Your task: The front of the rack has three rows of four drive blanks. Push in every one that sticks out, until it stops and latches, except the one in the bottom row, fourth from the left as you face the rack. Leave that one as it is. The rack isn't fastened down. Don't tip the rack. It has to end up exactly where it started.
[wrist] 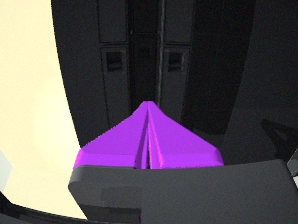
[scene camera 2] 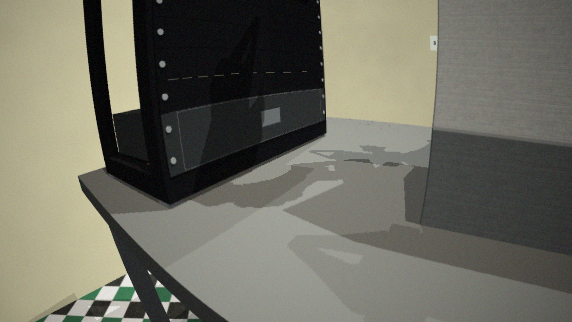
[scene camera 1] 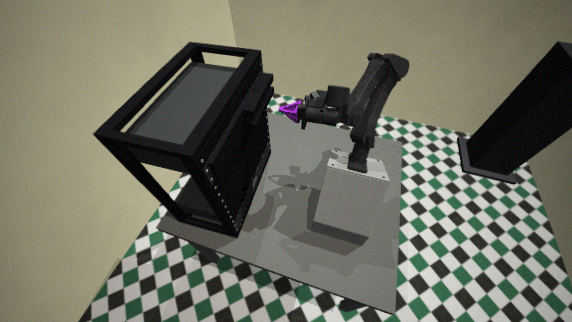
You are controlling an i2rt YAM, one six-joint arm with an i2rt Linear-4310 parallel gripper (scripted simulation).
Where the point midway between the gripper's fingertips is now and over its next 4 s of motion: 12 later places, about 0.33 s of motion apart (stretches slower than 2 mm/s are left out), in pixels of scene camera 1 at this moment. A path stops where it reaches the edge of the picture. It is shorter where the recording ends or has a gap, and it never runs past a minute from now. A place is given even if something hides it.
The gripper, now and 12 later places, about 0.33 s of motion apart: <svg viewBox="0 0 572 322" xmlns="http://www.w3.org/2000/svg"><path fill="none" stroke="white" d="M278 108L278 112L278 120L269 118L263 117L263 117L262 118L260 115L259 115L257 115L256 115L255 116L255 116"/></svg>
